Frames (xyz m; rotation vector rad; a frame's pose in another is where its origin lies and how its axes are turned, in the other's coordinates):
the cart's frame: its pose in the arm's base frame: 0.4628 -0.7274 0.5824 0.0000 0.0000 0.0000
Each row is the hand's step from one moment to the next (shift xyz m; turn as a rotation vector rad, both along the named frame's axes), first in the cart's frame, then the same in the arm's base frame.
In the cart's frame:
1: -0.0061 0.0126 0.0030 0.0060 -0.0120 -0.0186
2: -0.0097 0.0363 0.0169 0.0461 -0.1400 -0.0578
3: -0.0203 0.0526 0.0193 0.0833 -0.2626 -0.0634
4: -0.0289 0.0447 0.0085 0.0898 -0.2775 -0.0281
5: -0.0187 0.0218 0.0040 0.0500 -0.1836 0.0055
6: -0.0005 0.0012 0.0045 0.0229 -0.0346 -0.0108
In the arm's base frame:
1: -0.0061 0.0126 0.0030 0.0060 -0.0120 -0.0186
2: -0.0097 0.0363 0.0169 0.0461 -0.1400 -0.0578
3: -0.0203 0.0526 0.0193 0.0833 -0.2626 -0.0634
4: -0.0289 0.0447 0.0085 0.0898 -0.2775 -0.0281
5: -0.0187 0.0218 0.0040 0.0500 -0.1836 0.0055
6: -0.0005 0.0012 0.0045 0.0229 -0.0346 -0.0108

